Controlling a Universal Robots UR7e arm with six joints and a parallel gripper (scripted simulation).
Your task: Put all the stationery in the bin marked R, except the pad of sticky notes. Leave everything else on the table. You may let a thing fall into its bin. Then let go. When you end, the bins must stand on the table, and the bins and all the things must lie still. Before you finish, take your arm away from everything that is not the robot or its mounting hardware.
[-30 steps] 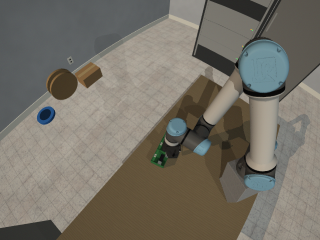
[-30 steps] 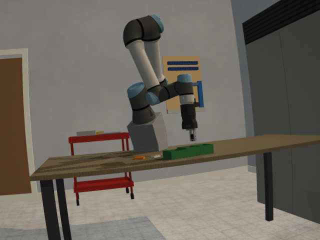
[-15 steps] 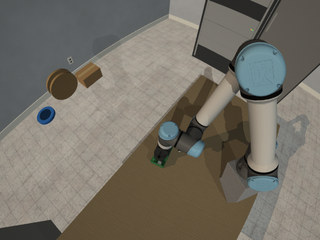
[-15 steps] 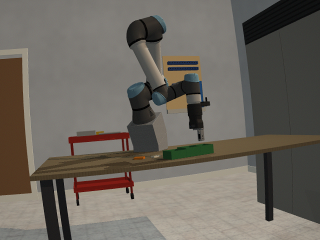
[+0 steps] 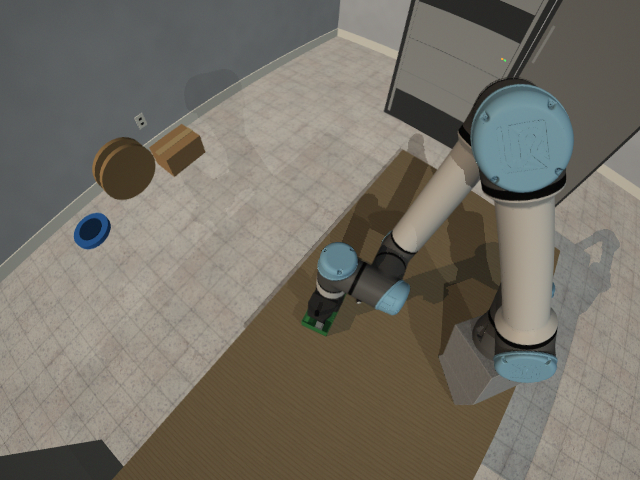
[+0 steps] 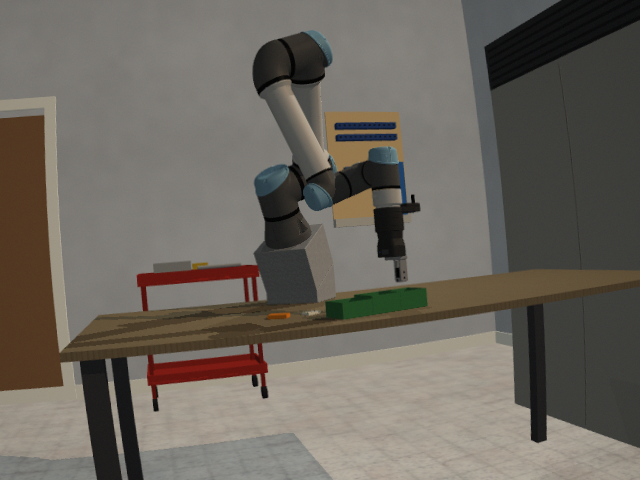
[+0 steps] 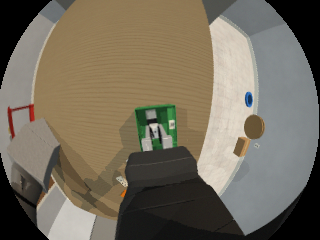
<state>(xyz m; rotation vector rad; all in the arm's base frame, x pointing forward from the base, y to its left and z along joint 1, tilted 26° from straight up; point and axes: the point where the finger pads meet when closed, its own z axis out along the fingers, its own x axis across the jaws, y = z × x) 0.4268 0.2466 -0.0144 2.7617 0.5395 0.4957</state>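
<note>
The row of three bins lies 80 mm to the right of my hand, 60 mm below it and 40 mm ahead of it. Also, from my hand: beige dotted tile (230 mm to the right, 80 mm below, 60 mm behind); black stick (140 mm to the right, 80 mm below, 30 mm behind); small grey piece (10 mm below).
</note>
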